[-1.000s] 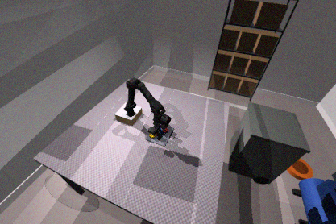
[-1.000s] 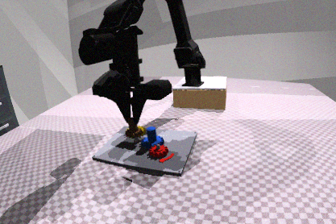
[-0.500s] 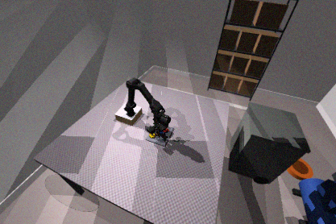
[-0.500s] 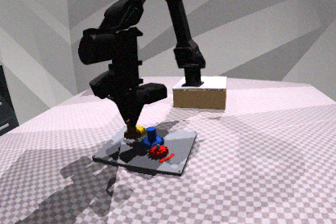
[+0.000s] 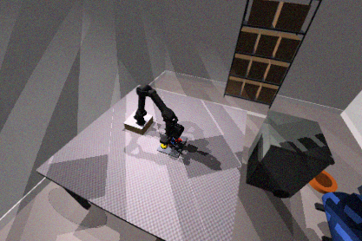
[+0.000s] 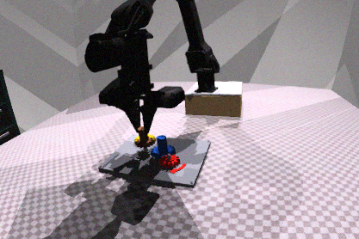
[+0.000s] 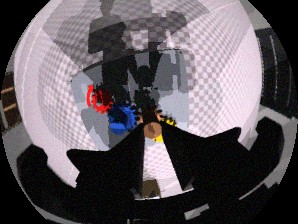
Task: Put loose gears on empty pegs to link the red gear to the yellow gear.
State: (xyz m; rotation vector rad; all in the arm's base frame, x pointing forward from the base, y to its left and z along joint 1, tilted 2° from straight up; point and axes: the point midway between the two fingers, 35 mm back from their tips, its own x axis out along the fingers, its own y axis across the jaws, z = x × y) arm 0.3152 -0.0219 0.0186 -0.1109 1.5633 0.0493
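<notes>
Right now the blue gear is 10 mm behind my gripper tip, 40 mm to the left of it and 30 mm below it. The rest, counted from my gripper tip: brown gear: 10 mm below; then yellow gear: 40 mm behind, 30 mm to the right, 40 mm below; then grey board: 30 mm to the left, 50 mm below.
</notes>
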